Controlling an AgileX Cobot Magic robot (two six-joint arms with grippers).
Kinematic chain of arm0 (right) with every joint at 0, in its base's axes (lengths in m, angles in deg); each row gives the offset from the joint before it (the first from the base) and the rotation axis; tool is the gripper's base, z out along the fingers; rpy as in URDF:
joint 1: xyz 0 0 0.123 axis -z
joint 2: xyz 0 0 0 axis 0.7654 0.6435 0
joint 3: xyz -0.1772 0.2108 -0.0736 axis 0.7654 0.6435 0
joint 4: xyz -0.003 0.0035 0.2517 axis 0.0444 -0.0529 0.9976
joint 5: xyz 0 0 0 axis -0.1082 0.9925 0.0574
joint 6: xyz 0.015 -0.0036 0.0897 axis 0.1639 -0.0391 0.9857
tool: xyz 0 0 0 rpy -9.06 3.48 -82.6
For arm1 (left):
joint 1: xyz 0 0 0.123 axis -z
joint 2: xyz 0 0 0 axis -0.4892 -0.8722 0
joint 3: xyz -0.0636 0.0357 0.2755 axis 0.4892 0.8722 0
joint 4: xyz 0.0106 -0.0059 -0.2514 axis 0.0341 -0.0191 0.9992
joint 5: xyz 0 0 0 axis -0.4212 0.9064 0.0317
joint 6: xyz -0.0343 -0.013 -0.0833 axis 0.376 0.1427 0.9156
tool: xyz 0 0 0 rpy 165.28 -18.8 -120.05
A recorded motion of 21 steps. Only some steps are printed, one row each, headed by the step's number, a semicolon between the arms.
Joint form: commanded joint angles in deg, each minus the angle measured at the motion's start. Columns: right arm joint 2, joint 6, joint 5, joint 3, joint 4, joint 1; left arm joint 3, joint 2, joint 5, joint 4, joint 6, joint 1.
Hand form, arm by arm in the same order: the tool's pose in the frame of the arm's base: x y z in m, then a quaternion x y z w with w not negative. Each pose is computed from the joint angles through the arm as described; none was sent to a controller.
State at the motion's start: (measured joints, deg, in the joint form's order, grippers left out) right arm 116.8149 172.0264 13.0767 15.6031 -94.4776 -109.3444; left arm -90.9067 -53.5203 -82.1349 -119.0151 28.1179 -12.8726
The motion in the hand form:
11: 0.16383 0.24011 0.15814 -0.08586 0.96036 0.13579 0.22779; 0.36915 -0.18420 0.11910 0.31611 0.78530 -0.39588 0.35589
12: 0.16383 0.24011 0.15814 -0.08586 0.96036 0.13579 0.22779; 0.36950 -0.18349 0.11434 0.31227 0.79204 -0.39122 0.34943
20: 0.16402 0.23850 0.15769 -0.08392 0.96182 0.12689 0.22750; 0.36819 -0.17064 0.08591 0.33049 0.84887 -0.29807 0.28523
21: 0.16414 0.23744 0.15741 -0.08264 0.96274 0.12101 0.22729; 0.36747 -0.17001 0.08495 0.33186 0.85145 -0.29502 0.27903
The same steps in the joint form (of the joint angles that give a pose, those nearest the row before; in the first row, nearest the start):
11: -0.12 -0.17 -0.90 -0.07 -0.22 0.03; -4.94 -1.47 12.70 -12.76 8.35 1.04
12: -0.12 -0.17 -0.90 -0.07 -0.22 0.03; -4.94 -2.00 13.50 -13.05 8.87 1.04
20: -0.12 -0.17 0.16 -0.06 -0.23 0.03; -4.94 -3.49 24.59 -25.83 17.17 1.04
21: -0.12 -0.17 0.86 -0.07 -0.22 0.03; -4.94 -3.49 24.87 -27.24 18.40 1.04

